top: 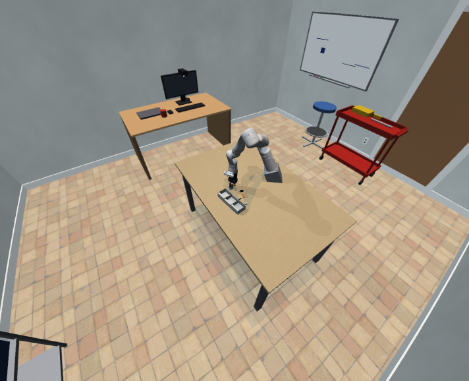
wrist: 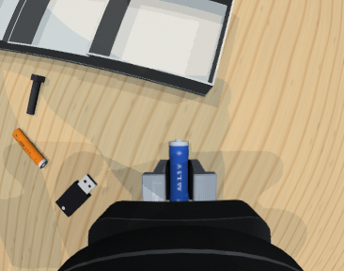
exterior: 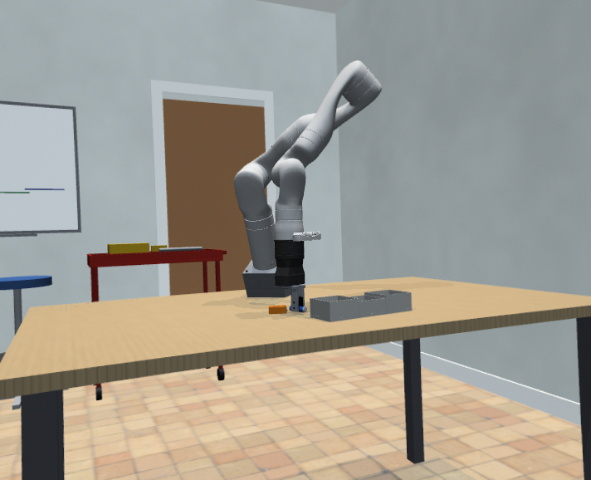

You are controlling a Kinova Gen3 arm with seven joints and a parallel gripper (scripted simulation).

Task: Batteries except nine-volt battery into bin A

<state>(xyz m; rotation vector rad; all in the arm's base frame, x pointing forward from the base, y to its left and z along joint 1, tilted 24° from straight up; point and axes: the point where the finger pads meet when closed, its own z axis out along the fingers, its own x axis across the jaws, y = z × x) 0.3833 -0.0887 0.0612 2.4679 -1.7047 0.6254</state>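
Now: hand 50 mm past the orange nine-volt battery, 20 mm to the left of it and 20 mm above it. The rest, counted from my hand: black USB stick (70 mm to the left, 50 mm behind, 20 mm below); blue cylindrical battery (10 mm below); orange cylindrical battery (130 mm to the left, 20 mm below, 20 mm behind).
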